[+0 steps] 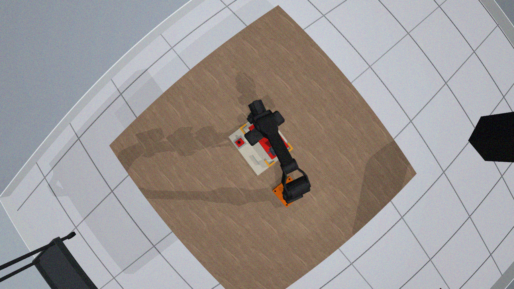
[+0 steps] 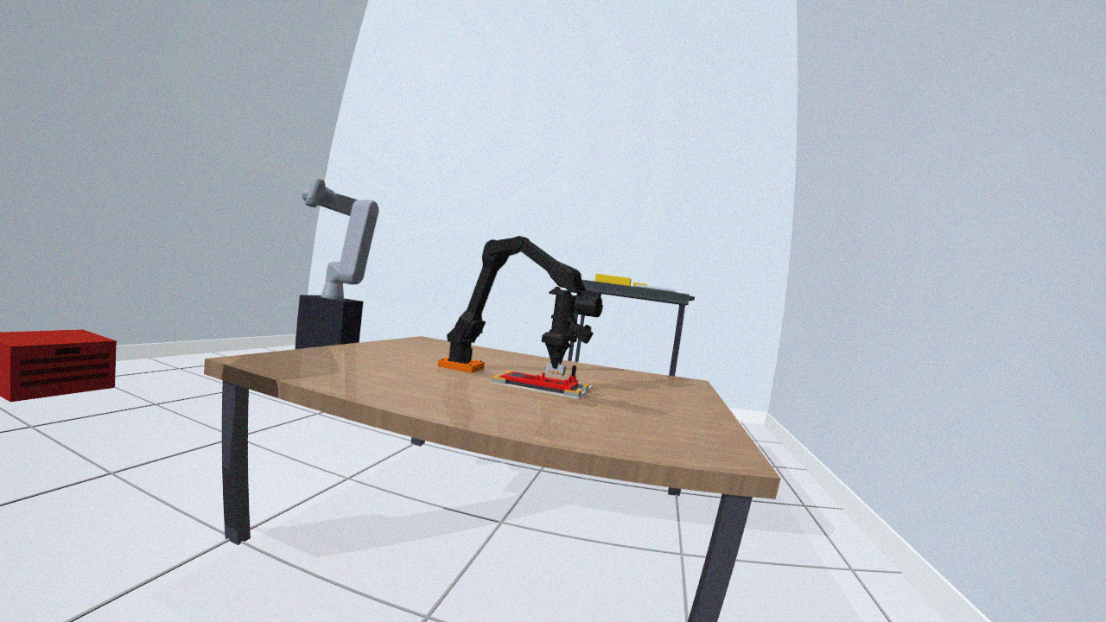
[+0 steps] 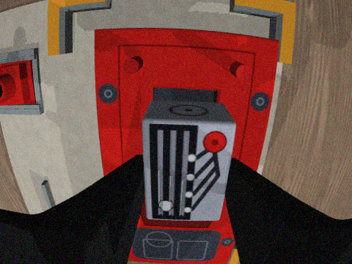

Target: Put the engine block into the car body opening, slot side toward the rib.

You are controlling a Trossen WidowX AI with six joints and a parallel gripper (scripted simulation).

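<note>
My gripper tip is now 60 mm short of the small stand, 120 mm to the right of it and 30 mm above it. The rest, counted from my gripper tip: engine block: 10 mm below.
</note>
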